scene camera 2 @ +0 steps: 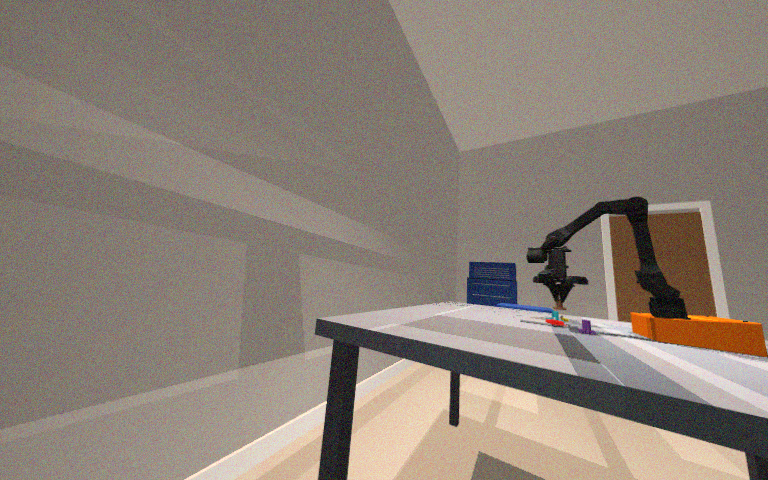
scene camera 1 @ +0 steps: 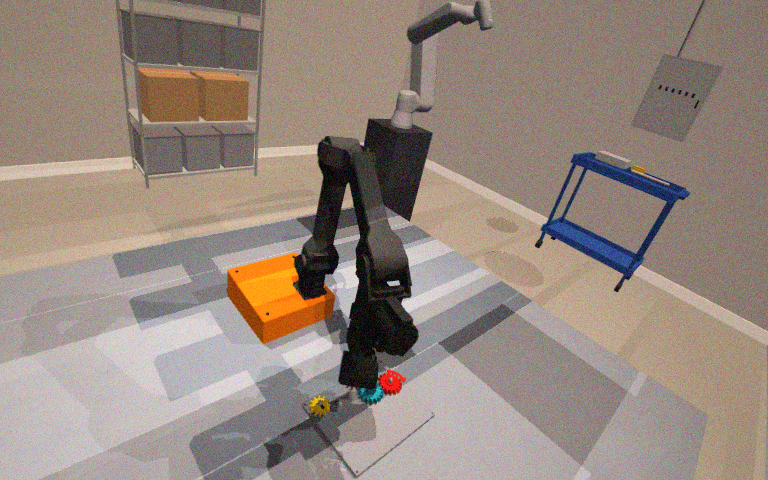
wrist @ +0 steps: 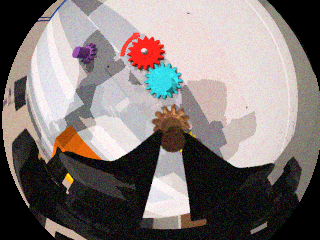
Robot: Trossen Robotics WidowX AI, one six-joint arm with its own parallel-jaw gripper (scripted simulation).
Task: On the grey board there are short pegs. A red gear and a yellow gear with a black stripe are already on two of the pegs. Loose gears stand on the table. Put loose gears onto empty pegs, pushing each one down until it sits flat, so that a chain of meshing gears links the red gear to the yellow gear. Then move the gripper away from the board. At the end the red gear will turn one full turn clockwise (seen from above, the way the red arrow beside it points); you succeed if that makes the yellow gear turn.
Scene:
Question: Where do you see a red gear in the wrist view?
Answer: At 154,49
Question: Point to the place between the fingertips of my gripper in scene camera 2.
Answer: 559,302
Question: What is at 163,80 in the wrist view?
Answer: A teal gear.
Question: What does my gripper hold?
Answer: A brown gear.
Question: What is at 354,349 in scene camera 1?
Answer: My gripper.

